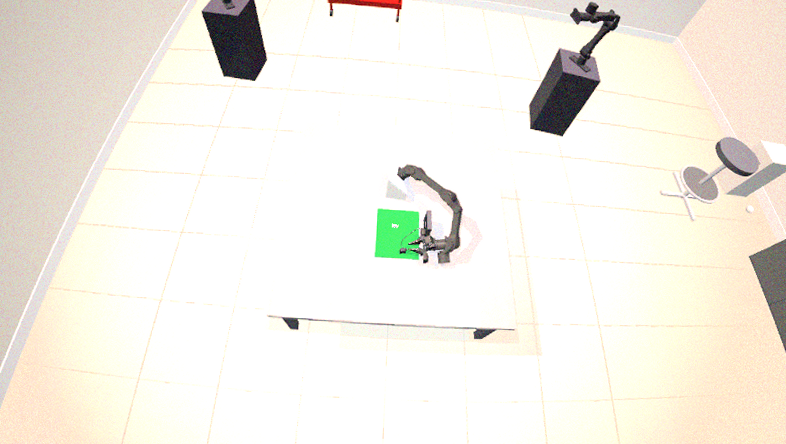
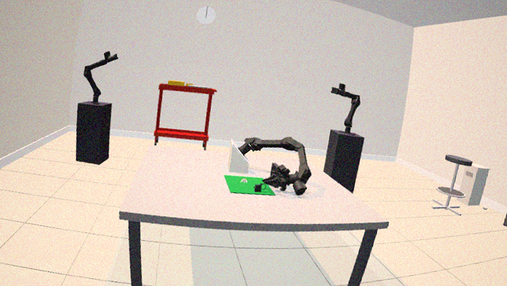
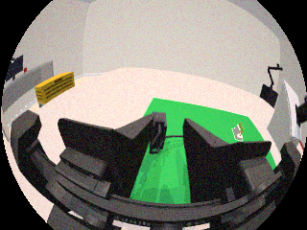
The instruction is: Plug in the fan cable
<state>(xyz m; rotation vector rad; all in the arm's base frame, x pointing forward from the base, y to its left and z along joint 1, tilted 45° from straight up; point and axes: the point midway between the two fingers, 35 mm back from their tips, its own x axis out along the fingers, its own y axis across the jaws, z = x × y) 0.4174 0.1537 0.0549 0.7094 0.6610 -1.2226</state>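
Now: the dark fan plug 20 mm ahead of my gripper tip, 20 mm to the right of it and 40 mm below it. Also, from my gripper tip: green board (100 mm behind, 70 mm to the right, 70 mm below); then white four-pin header (140 mm behind, 90 mm to the right, 60 mm below); then black fan (160 mm behind, 80 mm to the left).
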